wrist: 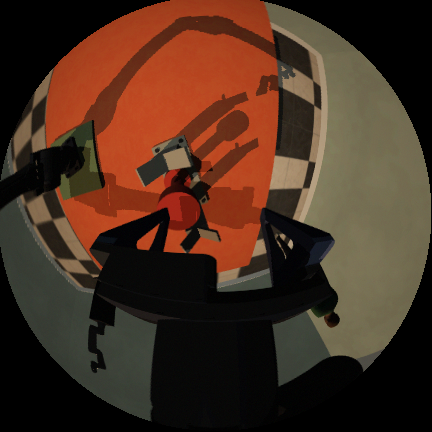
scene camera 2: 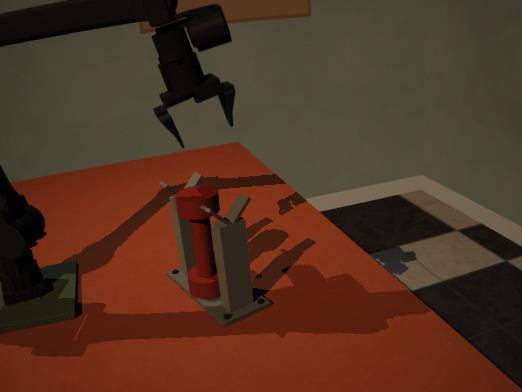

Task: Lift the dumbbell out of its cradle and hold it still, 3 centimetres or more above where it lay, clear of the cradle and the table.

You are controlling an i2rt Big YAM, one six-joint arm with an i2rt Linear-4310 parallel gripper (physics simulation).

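Places are measured from the arm's base along level axes (x ahead, y left, z up), in centimetres.
Where they show: gripper, fingertip midpoint: [wrist: 214,212] [scene camera 2: 207,136]; arm's base, origin of the base link: [wrist: 70,156] [scene camera 2: 23,287].
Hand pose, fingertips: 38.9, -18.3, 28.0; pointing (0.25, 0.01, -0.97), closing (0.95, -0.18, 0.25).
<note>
Things, the pixels of their top centre, and the offset from my fingertips, as dx, dy, dz. Level surfaces: height alone.
- red dumbbell, middle of its top: [wrist: 177,212] [scene camera 2: 196,192] -5.0, -3.9, -8.6
- grey cradle, middle of its top: [wrist: 184,212] [scene camera 2: 201,188] -3.8, -3.9, -8.1
- orange table, its level: dz -29.4
The red dumbbell [scene camera 2: 202,245] [wrist: 179,210] stands upright between the two posts of the grey cradle [scene camera 2: 232,265] [wrist: 177,158]. Its lower head is at the cradle's base plate, and its upper head is level with the V-shaped arms on the post tops. Whether the dumbbell touches the posts I cannot tell. In the wrist view its upper head hides most of the handle. My gripper [scene camera 2: 207,136] [wrist: 214,212] is open and empty, in the air above the dumbbell and cradle, pointing down at a slight tilt.
The cradle is on the orange table [scene camera 2: 125,370] [wrist: 150,75]. The arm's green base plate [scene camera 2: 62,280] [wrist: 87,180] lies left of the cradle. The table's right edge borders a checkered floor [scene camera 2: 430,265] [wrist: 295,140]. Dark shadows cross the table around the cradle.
</note>
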